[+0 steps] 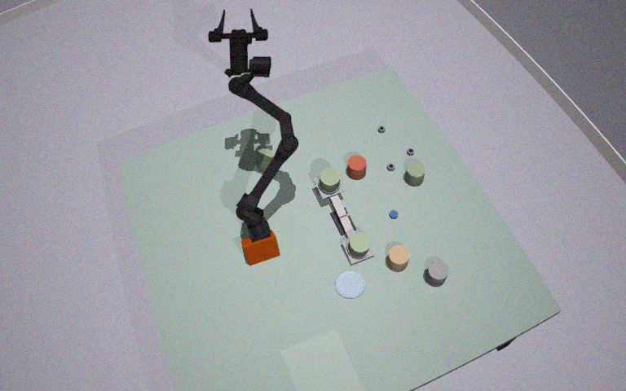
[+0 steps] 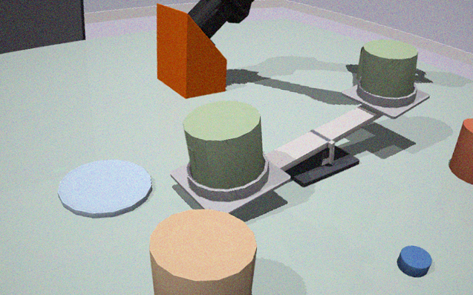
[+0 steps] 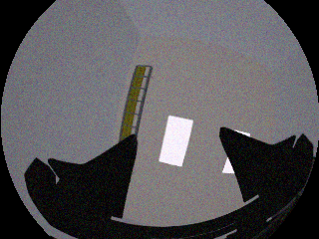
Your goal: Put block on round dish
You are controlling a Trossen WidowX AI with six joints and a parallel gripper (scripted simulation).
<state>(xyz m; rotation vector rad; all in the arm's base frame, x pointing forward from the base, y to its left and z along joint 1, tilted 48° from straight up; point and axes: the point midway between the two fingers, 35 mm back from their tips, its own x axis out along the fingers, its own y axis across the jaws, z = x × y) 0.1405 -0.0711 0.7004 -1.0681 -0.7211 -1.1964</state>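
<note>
My gripper tip is 62 cm above the grey block, 59 cm to the left of it and 19 cm short of it. Round my gripper tip: round dish: 70 cm to the right, 66 cm below, 13 cm ahead; orange cylinder: 63 cm below, 31 cm ahead, 25 cm to the right; blue disc: 66 cm below, 49 cm to the right, 37 cm ahead.
</note>
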